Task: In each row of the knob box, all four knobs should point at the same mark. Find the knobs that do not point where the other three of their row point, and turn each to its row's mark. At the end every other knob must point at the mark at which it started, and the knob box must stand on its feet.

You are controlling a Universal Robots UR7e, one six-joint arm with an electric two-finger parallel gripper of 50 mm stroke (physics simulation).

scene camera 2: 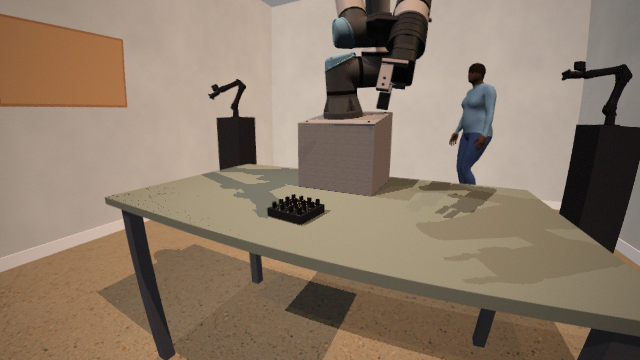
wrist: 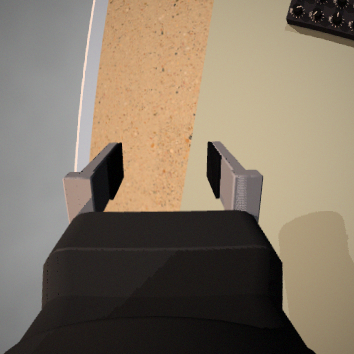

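Seen in the pictures: gripper, fingertip midpoint: [scene camera 2: 382, 99] [wrist: 164, 159]; arm's base, origin of the base link: [scene camera 2: 342, 116].
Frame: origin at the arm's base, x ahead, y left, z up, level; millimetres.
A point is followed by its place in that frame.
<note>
The black knob box [scene camera 2: 300, 218] @[z -246, x 464, y 40 mm] [wrist: 320, 25] @[z -241, x 417, y 49 mm] stands on the table with its knobs upward. In the scene view it lies in front of the robot's pedestal, with rows of small black knobs on top. In the wrist view part of it shows at the top right corner, with a few knobs and the pale marks around them. Where the knobs point is too small to tell. My gripper [scene camera 2: 383, 108] @[z 17, x 485, y 218 mm] [wrist: 164, 159] @[z 17, x 485, y 218 mm] is open, with nothing between its fingers. It hangs high above the table, apart from the box, which lies to the right and ahead in the wrist view.
The table [scene camera 2: 360, 235] @[z -263, x 466, y 184 mm] [wrist: 250, 110] @[z -263, x 505, y 174 mm] bears the box. The robot's pedestal [scene camera 2: 337, 157] @[z -142, x 147, y 27 mm] stands at its back edge. Behind the table are a person [scene camera 2: 477, 110] and two black stands [scene camera 2: 237, 142] [scene camera 2: 597, 185] with small arms. The table's edge runs below my gripper in the wrist view.
</note>
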